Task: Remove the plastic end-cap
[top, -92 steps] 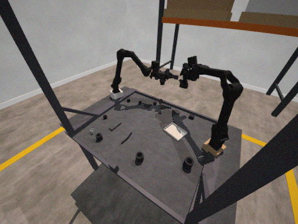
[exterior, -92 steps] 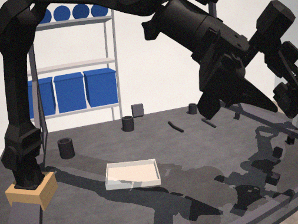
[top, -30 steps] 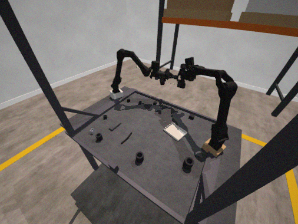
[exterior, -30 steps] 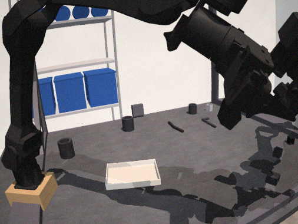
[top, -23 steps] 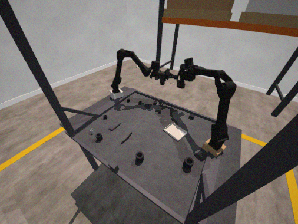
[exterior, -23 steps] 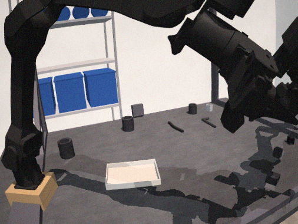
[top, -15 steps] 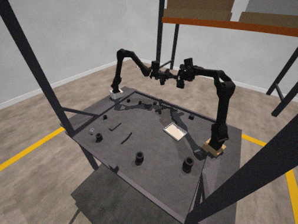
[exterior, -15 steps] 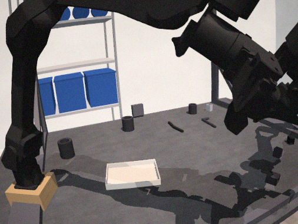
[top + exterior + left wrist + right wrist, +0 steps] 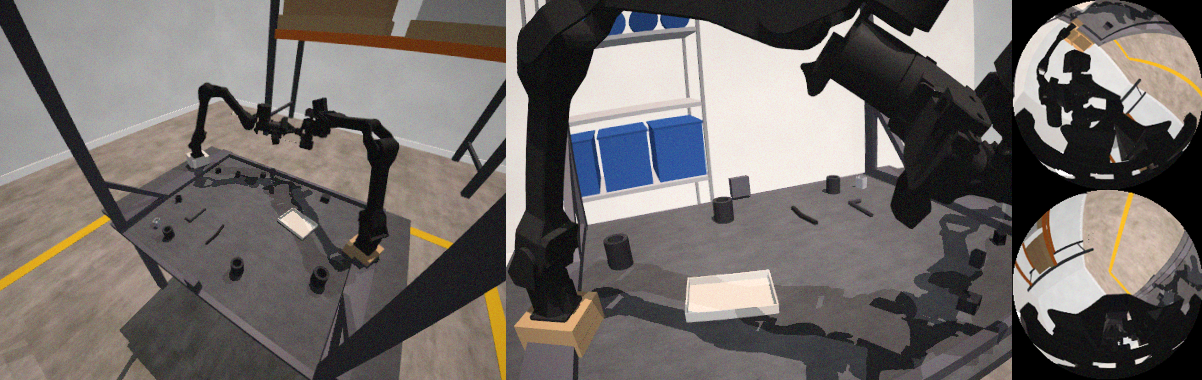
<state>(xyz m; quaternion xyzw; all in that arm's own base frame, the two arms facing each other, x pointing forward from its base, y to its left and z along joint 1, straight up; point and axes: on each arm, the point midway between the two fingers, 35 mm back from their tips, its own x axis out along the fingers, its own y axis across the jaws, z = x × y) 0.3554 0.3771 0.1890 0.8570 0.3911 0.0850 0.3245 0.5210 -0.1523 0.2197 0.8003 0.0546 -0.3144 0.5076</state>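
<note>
Now: right hand 32 cm past the white metal parts tray, 26 cm above it and 19 cm to the left of it. The rest, counted from my right hand: plastic end-cap 3 cm to the left, 1 cm below.
</note>
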